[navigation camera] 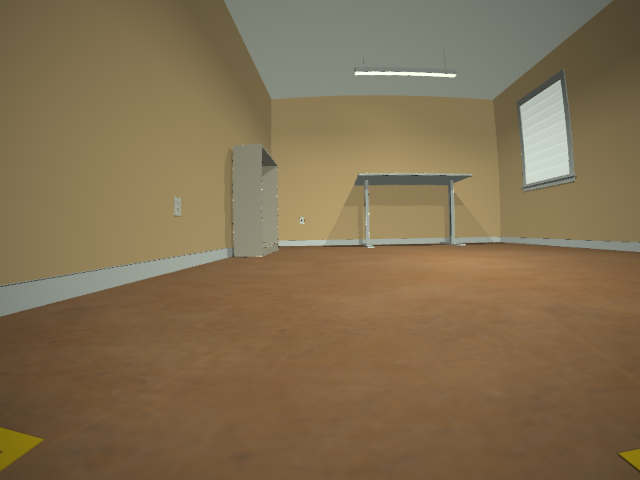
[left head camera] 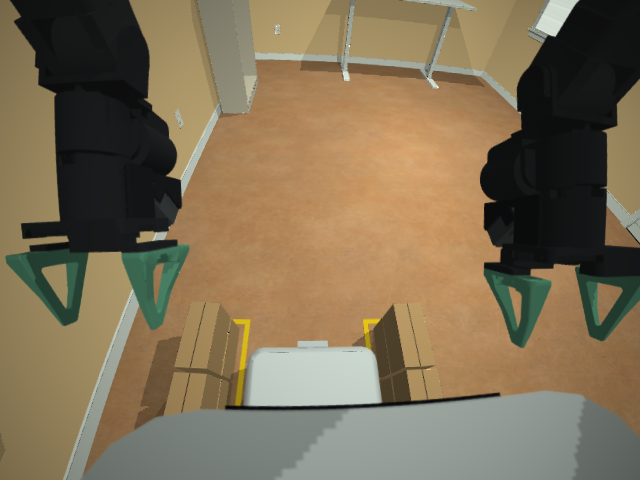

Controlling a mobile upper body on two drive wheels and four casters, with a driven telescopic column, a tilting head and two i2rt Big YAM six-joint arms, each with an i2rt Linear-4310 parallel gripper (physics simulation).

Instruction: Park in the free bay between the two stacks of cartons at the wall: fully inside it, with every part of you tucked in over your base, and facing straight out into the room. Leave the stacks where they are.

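Frame: origin at the left arm's base, x ahead, y left, z up, level; centimetres.
Where they show: left gripper, between the fingertips: (left head camera: 111,325); right gripper, between the fingertips: (left head camera: 558,342).
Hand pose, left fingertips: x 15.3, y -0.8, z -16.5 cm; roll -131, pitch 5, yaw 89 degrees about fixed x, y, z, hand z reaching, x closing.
Note:
After its pixels a point has its place.
The left carton stack (left head camera: 201,335) {x 33.5, y 19.8, z -89.5 cm} and right carton stack (left head camera: 413,335) {x 33.0, y -61.3, z -89.5 cm} stand upright on either side of my white base (left head camera: 312,379) {x 19.7, y -22.2, z -99.5 cm}. The base front lies slightly behind their front ends and faces the room. Yellow floor tape (left head camera: 242,361) {x 30.5, y 11.3, z -125.4 cm} (navigation camera: 18,446) {x 50.1, y 11.5, z -125.4 cm} shows beside the left stack, with a narrow floor strip between it and the base. The base looks closer to the right stack; whether they touch cannot be told. My rear is hidden. My left gripper (left head camera: 111,324) {x 15.3, y -0.8, z -16.5 cm} and right gripper (left head camera: 560,341) {x 13.0, y -45.2, z -16.4 cm} are open and empty, held forward and wide apart, outward of the stacks in the picture.
A wall (left head camera: 31,335) {x 27.2, y 75.1, z -76.5 cm} (navigation camera: 103,155) {x 125.1, y 75.0, z -68.2 cm} with a white baseboard runs along the left. A tall open cabinet (left head camera: 222,62) {x 268.6, y 60.3, z -75.5 cm} (navigation camera: 247,201) {x 268.7, y 56.4, z -74.0 cm} stands against it farther ahead. A table (navigation camera: 413,179) {x 392.9, y -136.2, z -33.0 cm} stands at the far wall. A window (navigation camera: 546,134) {x 331.3, y -301.7, z 17.6 cm} is in the right wall.

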